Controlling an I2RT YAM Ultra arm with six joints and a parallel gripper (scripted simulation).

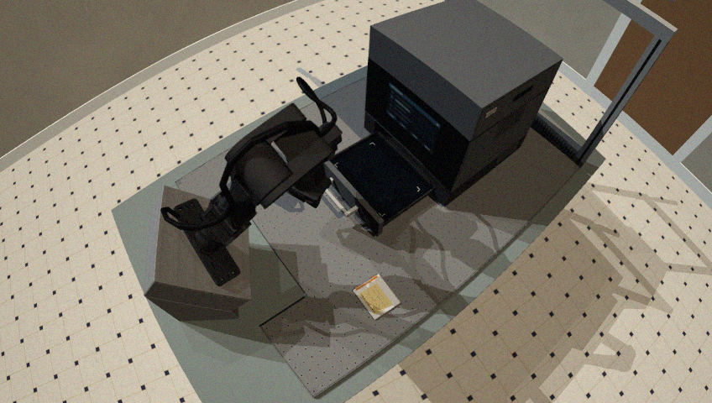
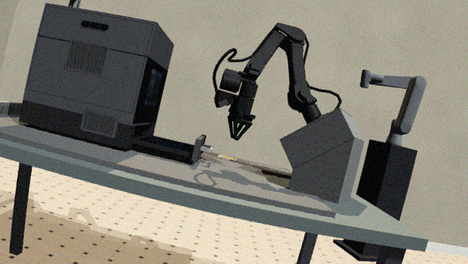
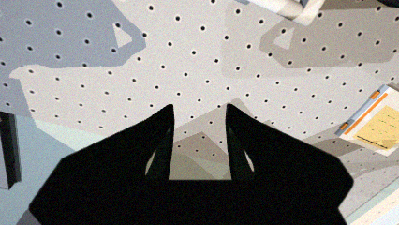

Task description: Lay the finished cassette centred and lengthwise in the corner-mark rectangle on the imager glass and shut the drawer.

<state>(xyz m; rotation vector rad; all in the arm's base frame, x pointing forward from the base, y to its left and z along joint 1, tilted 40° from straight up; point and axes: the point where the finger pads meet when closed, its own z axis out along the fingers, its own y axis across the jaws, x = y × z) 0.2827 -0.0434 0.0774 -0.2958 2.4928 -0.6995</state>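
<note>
Now: hand 7 cm past the cassette, 26 cm to the left of it and 11 cm above it. The rest, counted from my hand: drawer (22 cm ahead, 6 cm to the right, 7 cm below).
</note>
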